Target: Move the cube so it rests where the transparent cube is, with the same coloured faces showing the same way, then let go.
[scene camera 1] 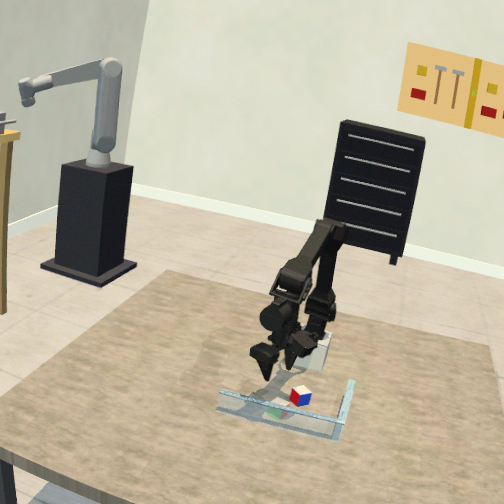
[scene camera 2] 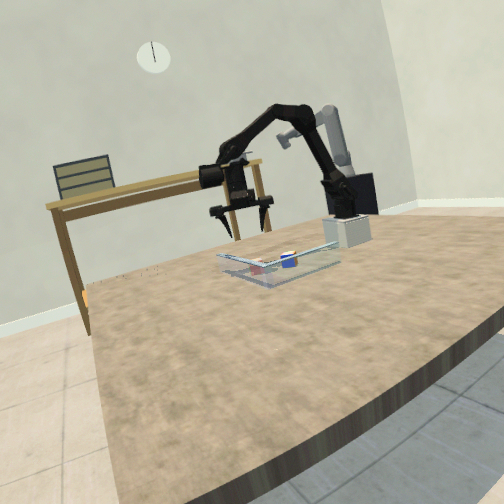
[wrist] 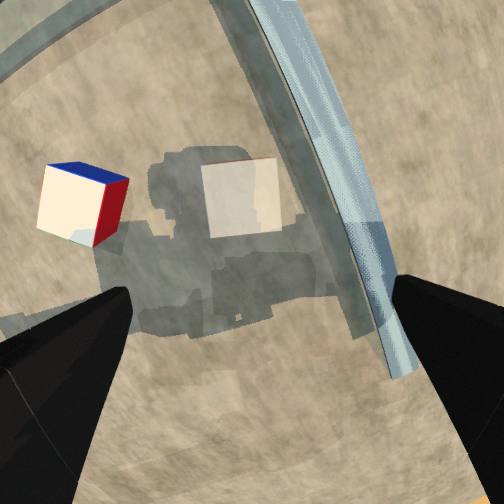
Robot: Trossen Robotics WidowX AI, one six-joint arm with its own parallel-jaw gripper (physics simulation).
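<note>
The cube (scene camera 1: 301, 395) lies on the table inside a glass-walled corner frame; it shows white, red and blue faces. In the wrist view the cube (wrist: 82, 204) sits at upper left with its white face towards the camera. The transparent cube (wrist: 241, 197) lies to its right, pale and see-through, near the glass wall; it shows faintly in scene camera 1 (scene camera 1: 272, 410). My gripper (scene camera 1: 279, 362) is open and empty, hovering above both cubes. Its fingers frame the wrist view (wrist: 250, 350). In scene camera 2 the gripper (scene camera 2: 241, 218) hangs above the cube (scene camera 2: 288, 259).
A low glass frame (scene camera 1: 338, 410) borders the cubes on two sides. My arm's white base block (scene camera 2: 347, 231) stands just behind it. A wooden table (scene camera 2: 150, 190), a dark shelf rack (scene camera 1: 378, 190) and a second grey arm (scene camera 1: 95, 100) stand off the table.
</note>
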